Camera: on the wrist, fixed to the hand. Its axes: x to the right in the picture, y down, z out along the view.
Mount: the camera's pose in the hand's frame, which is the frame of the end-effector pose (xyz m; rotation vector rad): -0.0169 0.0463 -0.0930 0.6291 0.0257 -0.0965
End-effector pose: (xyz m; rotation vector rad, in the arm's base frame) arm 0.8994 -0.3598 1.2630 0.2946 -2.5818 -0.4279
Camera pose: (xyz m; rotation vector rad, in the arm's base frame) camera 0.9554 -0.3348 1.3485 0.6328 -2.6182 0.3714
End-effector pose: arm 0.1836 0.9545 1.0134 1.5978 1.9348 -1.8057
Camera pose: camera 0.2759 1.0044 1.0210 -1.3517 -1.2447 2.1084
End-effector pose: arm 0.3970 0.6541 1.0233 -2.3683 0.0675 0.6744
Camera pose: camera 0.4142 0.5587 1.0642 -1.7621 0.1515 0.4851
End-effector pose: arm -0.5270 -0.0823 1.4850 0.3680 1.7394 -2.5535
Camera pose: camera -0.4868 -0.0158 1.4140 -0.3037 -0.8520 2.8656
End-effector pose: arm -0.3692 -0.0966 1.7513 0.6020 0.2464 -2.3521
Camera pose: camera -0.2943 -0.0906 1.6776 0.9262 -0.4852 -2.5084
